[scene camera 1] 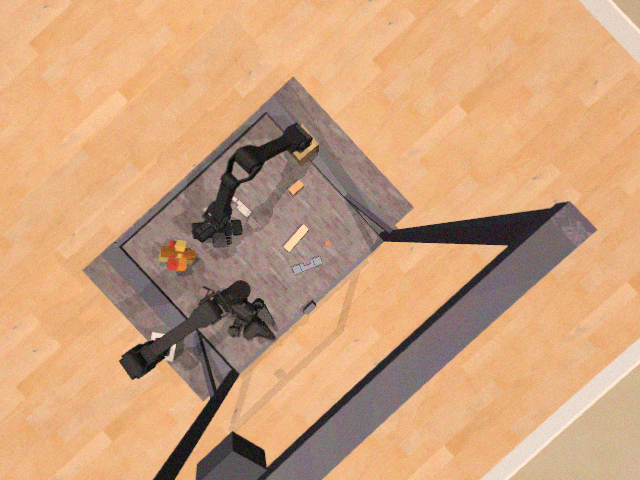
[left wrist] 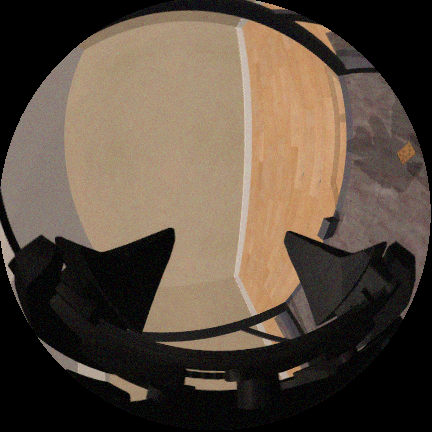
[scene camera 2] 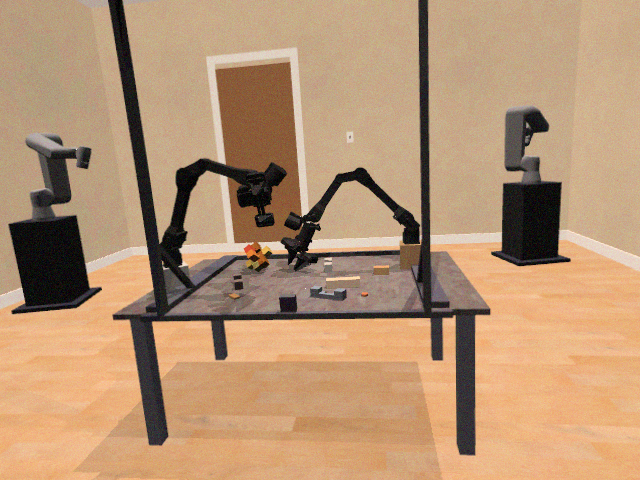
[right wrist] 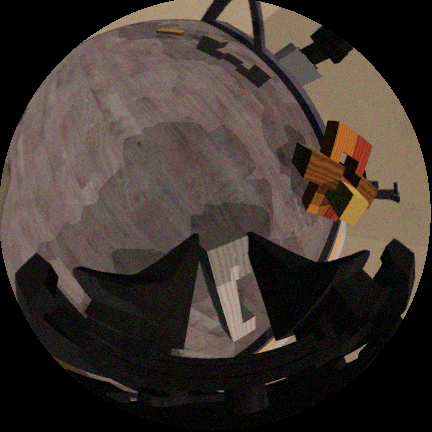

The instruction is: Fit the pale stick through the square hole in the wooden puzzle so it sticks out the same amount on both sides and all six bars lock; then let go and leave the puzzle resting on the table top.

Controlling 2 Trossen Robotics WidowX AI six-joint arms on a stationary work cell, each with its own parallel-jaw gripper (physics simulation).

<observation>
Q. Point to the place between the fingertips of the left gripper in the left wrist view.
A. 232,235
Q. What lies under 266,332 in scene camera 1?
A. The left gripper.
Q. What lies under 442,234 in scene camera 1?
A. A black frame post.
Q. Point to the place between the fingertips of the left gripper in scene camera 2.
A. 257,209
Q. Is the left gripper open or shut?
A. Open.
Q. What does the left gripper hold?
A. Nothing.
</observation>
